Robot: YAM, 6 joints.
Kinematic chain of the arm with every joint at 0, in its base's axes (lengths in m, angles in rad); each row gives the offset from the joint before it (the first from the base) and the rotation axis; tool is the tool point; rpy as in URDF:
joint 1: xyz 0 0 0.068 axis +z
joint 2: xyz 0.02 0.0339 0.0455 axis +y
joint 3: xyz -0.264 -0.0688 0 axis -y
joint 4: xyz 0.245 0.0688 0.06 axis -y
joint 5: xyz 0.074 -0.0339 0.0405 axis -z
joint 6: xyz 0.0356 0 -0.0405 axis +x
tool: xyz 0 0 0 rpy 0 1.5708 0
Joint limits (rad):
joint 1: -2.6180..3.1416
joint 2: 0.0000..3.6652
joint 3: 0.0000..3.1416
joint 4: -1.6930..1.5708
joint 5: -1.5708..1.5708
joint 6: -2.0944..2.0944
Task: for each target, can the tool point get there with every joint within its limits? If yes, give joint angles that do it. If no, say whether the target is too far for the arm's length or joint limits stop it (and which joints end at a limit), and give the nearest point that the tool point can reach.
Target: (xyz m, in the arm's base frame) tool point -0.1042 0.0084 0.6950
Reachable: yes | joints -0.2828 1.1152 2.6175 -0.2985 0.6319 0.3818
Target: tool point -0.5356 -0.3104 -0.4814
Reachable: no: too far | nearest point -0.4107 -0.2380 -0.3010 | short by 0.231 m
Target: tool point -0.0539 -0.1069 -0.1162
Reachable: yes | joints -1.8338 2.8005 0.5553 0.2034 0.7503 1.0257
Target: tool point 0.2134 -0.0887 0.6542
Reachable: yes | joints -0.2456 1.6449 2.3479 0.3587 1.2883 -0.0302
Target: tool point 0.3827 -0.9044 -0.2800
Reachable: no: too far | nearest point 0.2335 -0.5519 -0.1234 | short by 0.414 m
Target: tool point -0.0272 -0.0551 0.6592
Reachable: yes | joints 1.1391 1.0425 2.5100 -0.7999 -0.0463 -0.9134
